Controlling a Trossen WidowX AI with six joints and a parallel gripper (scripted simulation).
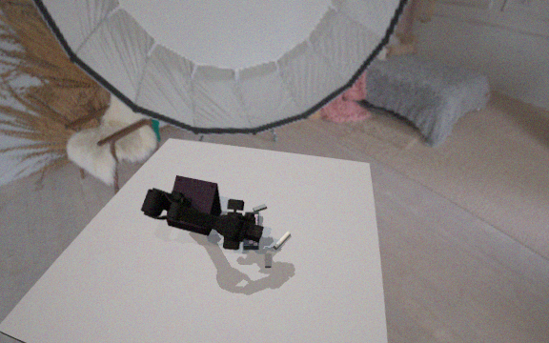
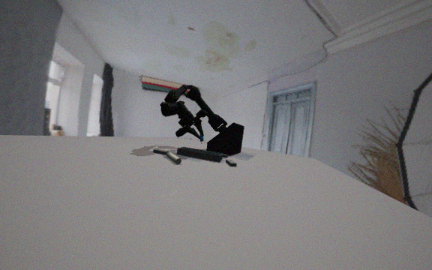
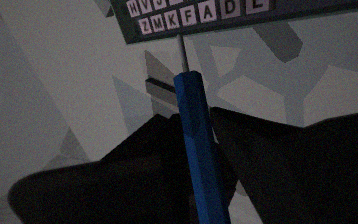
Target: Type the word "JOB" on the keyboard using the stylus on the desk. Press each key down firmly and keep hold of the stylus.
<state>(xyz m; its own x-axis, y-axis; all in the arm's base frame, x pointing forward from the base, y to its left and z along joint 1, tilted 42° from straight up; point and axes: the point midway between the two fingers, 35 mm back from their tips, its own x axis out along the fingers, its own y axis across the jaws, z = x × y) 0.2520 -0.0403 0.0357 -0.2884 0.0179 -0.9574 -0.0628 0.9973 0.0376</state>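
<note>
The blue stylus is 1 cm ahead of my gripper tip, 1 cm to the left of it and 1 cm below it. Also, from my gripper tip: white cylinder 20 cm ahead, 2 cm to the left, 7 cm below; grey block 6 cm behind, 10 cm to the left, 8 cm below.
</note>
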